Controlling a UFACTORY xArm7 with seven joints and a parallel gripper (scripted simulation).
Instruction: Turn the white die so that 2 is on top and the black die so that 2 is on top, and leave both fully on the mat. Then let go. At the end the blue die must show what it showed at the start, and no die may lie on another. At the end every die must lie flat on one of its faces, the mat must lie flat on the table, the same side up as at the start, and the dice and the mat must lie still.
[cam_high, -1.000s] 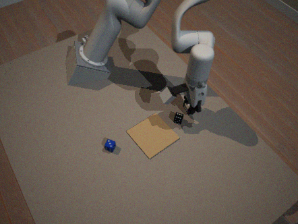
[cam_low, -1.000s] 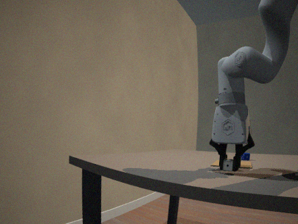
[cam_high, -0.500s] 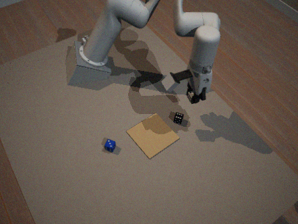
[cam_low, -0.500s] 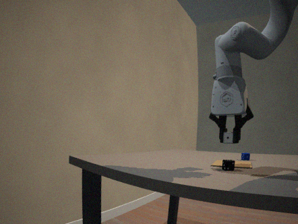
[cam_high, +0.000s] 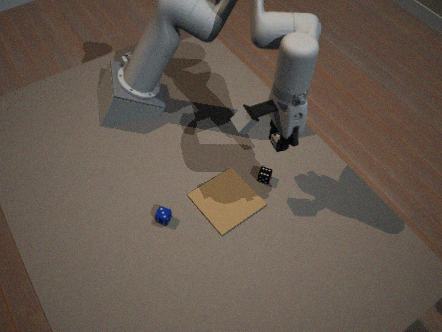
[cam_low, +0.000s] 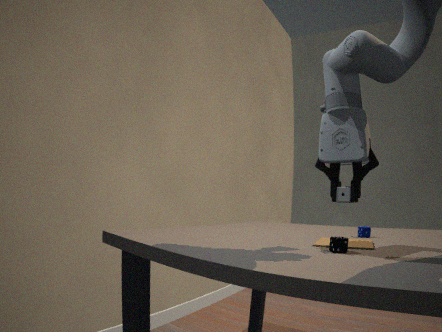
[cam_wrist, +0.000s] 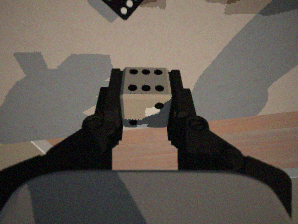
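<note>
My gripper is now 160 mm to the left of the tan mat and 120 mm above it. From my hand the other things lie so: blue die (50 mm behind, 310 mm to the right, 110 mm below); white die (10 mm below); black die (10 mm ahead, 40 mm to the right, 110 mm below).
</note>
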